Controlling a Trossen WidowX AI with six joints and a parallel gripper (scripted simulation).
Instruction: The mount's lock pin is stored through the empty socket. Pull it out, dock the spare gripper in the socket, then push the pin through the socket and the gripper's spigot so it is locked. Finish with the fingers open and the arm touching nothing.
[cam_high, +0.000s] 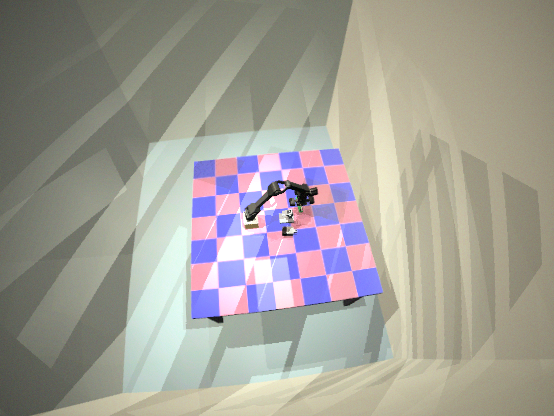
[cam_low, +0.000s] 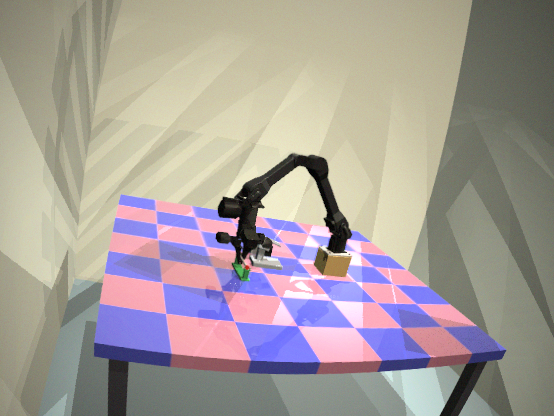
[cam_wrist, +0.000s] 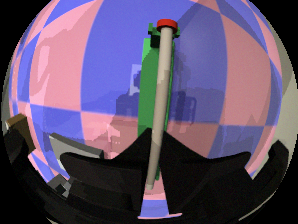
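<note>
Now: the green bar-shaped piece 2 cm to the left of my gripper tip. From my gripper tip the other things lie so: spare gripper: 17 cm to the right, 15 cm behind; grey mount: 13 cm behind, 6 cm to the right, 3 cm above.
</note>
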